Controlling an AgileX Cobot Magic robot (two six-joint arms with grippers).
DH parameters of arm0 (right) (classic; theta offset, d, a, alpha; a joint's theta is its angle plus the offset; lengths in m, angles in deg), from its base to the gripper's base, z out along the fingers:
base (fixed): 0 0 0 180
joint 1: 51.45 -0.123 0 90
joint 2: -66.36 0 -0.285 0
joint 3: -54.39 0 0.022 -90
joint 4: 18.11 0.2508 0 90
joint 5: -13.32 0 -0.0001 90
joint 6: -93.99 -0.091 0 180
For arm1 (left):
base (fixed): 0 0 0 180
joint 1: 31.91 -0.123 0 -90
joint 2: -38.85 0 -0.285 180
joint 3: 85.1 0 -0.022 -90
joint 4: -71.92 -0.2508 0 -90
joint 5: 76.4 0 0.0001 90
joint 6: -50.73 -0.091 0 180
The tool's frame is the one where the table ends.
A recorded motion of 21 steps. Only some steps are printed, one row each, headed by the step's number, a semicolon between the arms.
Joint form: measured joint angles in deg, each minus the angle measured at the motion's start. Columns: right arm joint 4, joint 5, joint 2, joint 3, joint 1, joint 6; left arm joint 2, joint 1, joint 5, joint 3, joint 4, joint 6.
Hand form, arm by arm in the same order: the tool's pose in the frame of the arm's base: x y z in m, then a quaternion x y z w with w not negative. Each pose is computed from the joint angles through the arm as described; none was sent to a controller.
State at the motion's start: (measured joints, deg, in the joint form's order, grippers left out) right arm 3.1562 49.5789 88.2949 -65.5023 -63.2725 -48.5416; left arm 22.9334 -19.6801 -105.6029 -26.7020 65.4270 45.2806
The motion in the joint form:
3: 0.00 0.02 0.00 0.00 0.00 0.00; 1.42 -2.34 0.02 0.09 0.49 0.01
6: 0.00 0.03 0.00 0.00 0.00 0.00; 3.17 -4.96 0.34 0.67 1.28 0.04
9: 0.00 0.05 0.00 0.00 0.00 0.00; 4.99 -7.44 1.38 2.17 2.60 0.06
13: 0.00 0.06 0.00 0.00 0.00 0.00; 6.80 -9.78 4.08 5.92 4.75 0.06
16: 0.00 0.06 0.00 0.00 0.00 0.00; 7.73 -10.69 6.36 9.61 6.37 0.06
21: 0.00 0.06 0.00 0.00 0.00 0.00; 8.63 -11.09 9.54 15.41 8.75 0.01
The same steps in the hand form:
3: 0.0552 0.0315 0.2463 -0.28668 0.79691 0.05394 0.52899; 0.0464 -0.0034 0.2697 0.12299 0.76745 0.02419 0.62874
6: 0.0552 0.0315 0.2463 -0.28671 0.79695 0.05396 0.52892; 0.0429 -0.0014 0.2683 0.10147 0.76249 0.03196 0.63819
9: 0.0552 0.0316 0.2463 -0.28678 0.79701 0.05401 0.52878; 0.0409 -0.0005 0.2627 0.08016 0.75764 0.03491 0.64679
13: 0.0552 0.0316 0.2463 -0.28681 0.79705 0.05403 0.52871; 0.0427 -0.0006 0.2471 0.05801 0.75561 0.03060 0.65173
16: 0.0552 0.0316 0.2463 -0.28681 0.79705 0.05403 0.52871; 0.0460 -0.0012 0.2304 0.04645 0.75920 0.02276 0.64880
21: 0.0552 0.0316 0.2463 -0.28681 0.79705 0.05403 0.52871; 0.0510 -0.0022 0.2026 0.03415 0.76944 0.00700 0.63777

